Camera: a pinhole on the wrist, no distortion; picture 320 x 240 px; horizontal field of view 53.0 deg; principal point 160.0 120.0 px. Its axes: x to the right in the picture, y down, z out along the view. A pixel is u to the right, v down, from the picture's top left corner.
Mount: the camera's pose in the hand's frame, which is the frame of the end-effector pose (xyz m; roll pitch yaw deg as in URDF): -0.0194 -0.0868 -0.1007 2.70 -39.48 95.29
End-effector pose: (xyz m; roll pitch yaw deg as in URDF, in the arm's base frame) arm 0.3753 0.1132 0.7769 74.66 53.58 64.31
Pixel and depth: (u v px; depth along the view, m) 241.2 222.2 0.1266
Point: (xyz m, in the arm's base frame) 0.3665 -0.0362 0.7348
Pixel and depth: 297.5 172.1 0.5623
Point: 0.8022 -0.2502 0.7561
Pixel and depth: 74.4 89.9 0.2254
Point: 0.3890 -0.1001 0.6027
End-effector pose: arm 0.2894 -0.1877 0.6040 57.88 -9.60 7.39
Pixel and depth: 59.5 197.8 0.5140
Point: 0.3323 -0.6451 0.2367
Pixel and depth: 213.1 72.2 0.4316
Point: 0.4396 -0.5614 0.5159
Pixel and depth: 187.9 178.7 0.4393
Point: 0.3122 -0.5952 0.4472
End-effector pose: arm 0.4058 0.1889 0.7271 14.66 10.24 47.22
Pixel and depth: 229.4 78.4 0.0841
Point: 0.4821 0.1035 0.6728
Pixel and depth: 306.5 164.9 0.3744
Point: 0.6005 0.0075 0.9701
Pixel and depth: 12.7 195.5 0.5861
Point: 0.8726 -0.3421 0.7478
